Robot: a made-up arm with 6 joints. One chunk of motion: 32 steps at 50 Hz.
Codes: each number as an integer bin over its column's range. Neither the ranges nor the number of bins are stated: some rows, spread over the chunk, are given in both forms.
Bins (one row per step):
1: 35 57 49 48 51 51
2: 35 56 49 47 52 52
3: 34 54 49 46 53 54
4: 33 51 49 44 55 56
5: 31 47 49 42 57 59
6: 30 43 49 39 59 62
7: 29 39 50 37 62 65
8: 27 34 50 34 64 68
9: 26 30 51 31 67 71
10: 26 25 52 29 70 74
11: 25 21 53 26 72 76
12: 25 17 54 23 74 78
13: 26 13 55 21 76 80
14: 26 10 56 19 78 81
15: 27 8 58 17 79 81
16: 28 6 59 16 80 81
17: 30 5 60 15 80 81
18: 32 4 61 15 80 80
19: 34 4 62 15 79 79
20: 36 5 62 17 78 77
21: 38 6 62 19 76 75
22: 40 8 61 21 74 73
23: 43 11 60 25 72 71
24: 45 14 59 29 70 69
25: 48 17 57 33 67 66
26: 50 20 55 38 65 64
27: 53 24 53 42 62 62
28: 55 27 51 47 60 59
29: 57 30 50 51 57 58
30: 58 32 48 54 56 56
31: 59 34 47 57 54 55
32: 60 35 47 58 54 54
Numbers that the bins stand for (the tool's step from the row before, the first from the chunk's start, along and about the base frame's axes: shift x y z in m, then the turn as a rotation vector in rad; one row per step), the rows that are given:
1: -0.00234 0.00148 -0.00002 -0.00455 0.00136 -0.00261
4: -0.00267 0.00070 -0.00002 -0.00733 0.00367 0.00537
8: -0.00364 -0.00154 0.00002 -0.01430 0.00885 0.02453
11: -0.00396 -0.00324 0.00014 -0.01988 0.01345 0.03729
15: -0.00364 -0.00495 0.00034 -0.02615 0.01748 0.04527
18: -0.00283 -0.00547 0.00046 -0.02755 0.01806 0.04368
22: -0.00154 -0.00495 0.00046 -0.02336 0.01461 0.03251
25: -0.00024 -0.00377 0.00030 -0.01500 0.01058 0.02133
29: 0.00121 -0.00206 0.00002 -0.00245 0.00482 0.00857
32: 0.00170 -0.00140 -0.00010 0.00242 0.00309 0.00218
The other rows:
2: -0.00234 0.00135 -0.00002 -0.00524 0.00194 -0.00101
3: -0.00251 0.00109 -0.00002 -0.00594 0.00252 0.00218
5: -0.00299 0.00017 -0.00002 -0.00873 0.00482 0.01016
6: -0.00315 -0.00035 -0.00002 -0.01082 0.00597 0.01495
7: -0.00331 -0.00088 0.00002 -0.01221 0.00770 0.01974
9: -0.00380 -0.00206 0.00006 -0.01639 0.01058 0.02931
10: -0.00380 -0.00272 0.00010 -0.01779 0.01230 0.03410
12: -0.00396 -0.00377 0.00018 -0.02197 0.01461 0.04048
13: -0.00380 -0.00429 0.00022 -0.02336 0.01576 0.04368
14: -0.00380 -0.00469 0.00026 -0.02476 0.01691 0.04527
16: -0.00347 -0.00521 0.00038 -0.02685 0.01806 0.04527
17: -0.00315 -0.00534 0.00042 -0.02755 0.01806 0.04527
19: -0.00251 -0.00547 0.00051 -0.02755 0.01748 0.04208
20: -0.00218 -0.00534 0.00051 -0.02615 0.01691 0.03889
21: -0.00186 -0.00521 0.00051 -0.02476 0.01576 0.03570
23: -0.00105 -0.00456 0.00042 -0.02058 0.01345 0.02931
24: -0.00073 -0.00416 0.00038 -0.01779 0.01230 0.02612
26: 0.00008 -0.00337 0.00022 -0.01152 0.00942 0.01814
27: 0.00057 -0.00285 0.00014 -0.00873 0.00770 0.01495
28: 0.00089 -0.00245 0.00006 -0.00524 0.00655 0.01016
30: 0.00137 -0.00180 -0.00006 -0.00036 0.00424 0.00537
31: 0.00154 -0.00154 -0.00010 0.00173 0.00309 0.00378

